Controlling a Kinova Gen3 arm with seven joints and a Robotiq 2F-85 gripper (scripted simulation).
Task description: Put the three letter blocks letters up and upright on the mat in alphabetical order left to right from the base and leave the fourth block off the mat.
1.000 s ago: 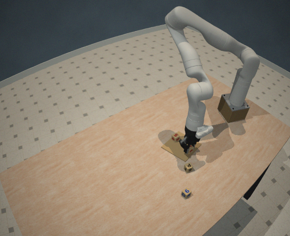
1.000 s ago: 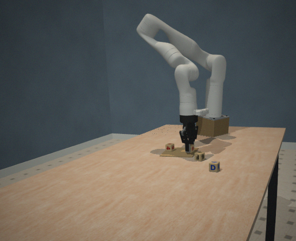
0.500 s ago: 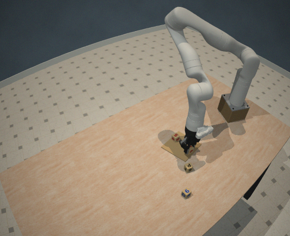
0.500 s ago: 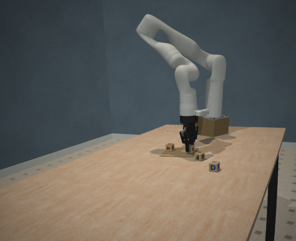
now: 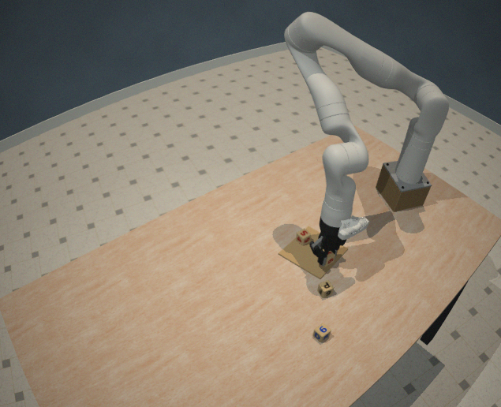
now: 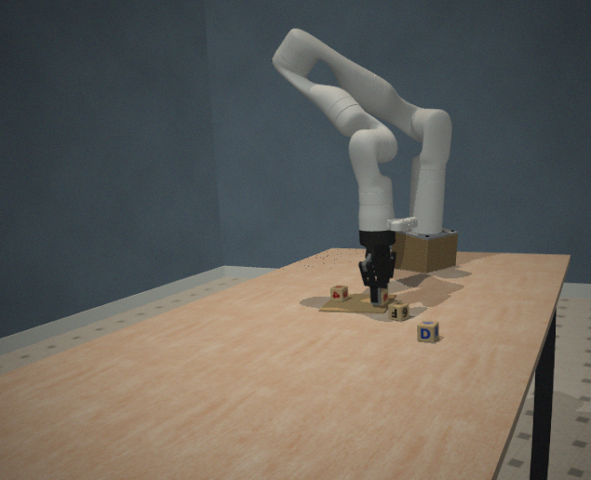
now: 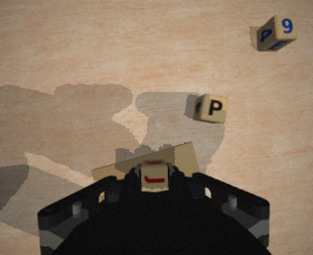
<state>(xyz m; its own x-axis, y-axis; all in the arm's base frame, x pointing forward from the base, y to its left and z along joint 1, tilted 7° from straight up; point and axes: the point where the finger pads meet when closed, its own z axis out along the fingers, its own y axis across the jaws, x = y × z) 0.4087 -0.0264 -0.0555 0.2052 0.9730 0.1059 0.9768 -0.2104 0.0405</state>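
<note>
Right now the tan mat is 10 mm behind my hand, 50 mm to the right of it and 20 mm below it.
</note>
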